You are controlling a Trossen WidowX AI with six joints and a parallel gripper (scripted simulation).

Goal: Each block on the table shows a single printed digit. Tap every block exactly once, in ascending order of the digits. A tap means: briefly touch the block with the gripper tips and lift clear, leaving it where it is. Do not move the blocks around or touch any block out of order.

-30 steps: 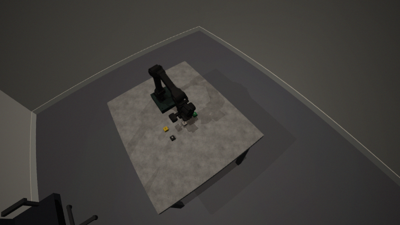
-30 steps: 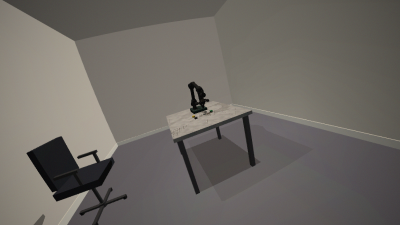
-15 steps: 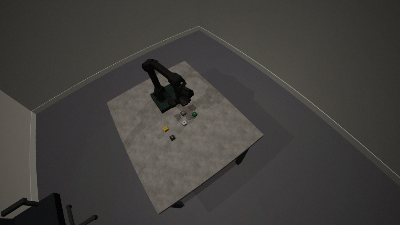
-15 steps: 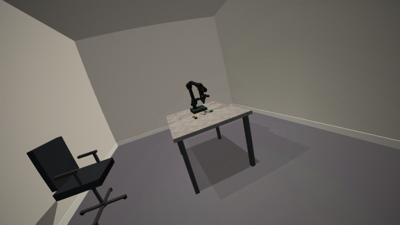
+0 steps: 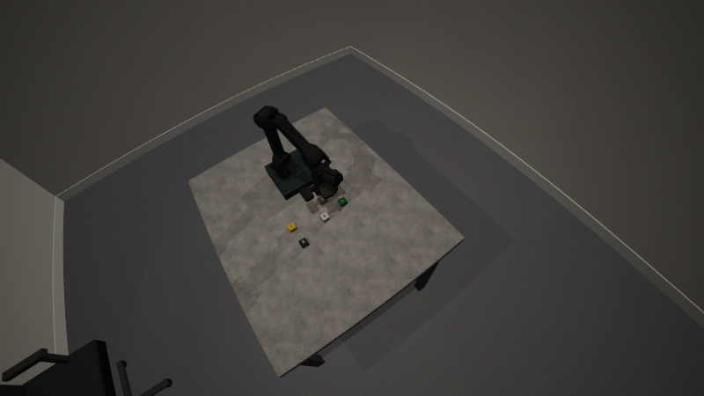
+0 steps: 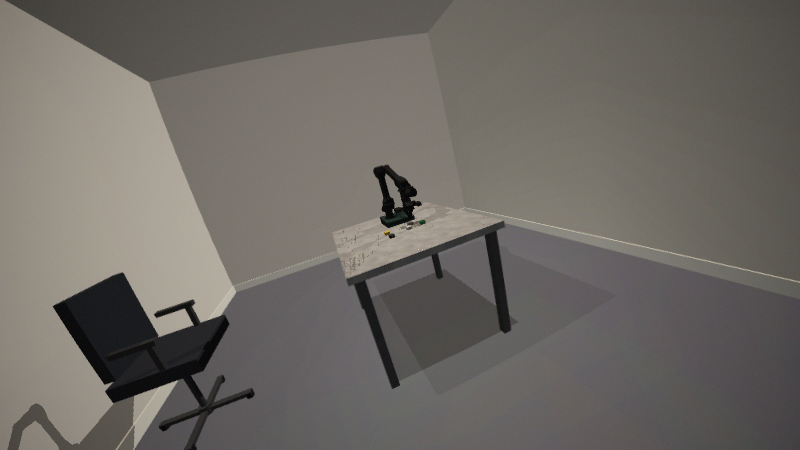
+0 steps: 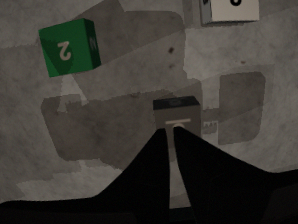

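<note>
Right now my gripper tip is 10 mm past the grey block, 10 mm to the left of it and 30 mm above it. Round my gripper tip: yellow block (10 mm behind, 190 mm to the right, 30 mm below); then white block (60 mm ahead, 60 mm to the right, 30 mm below); then green block (60 mm ahead, 50 mm to the left, 30 mm below).
</note>
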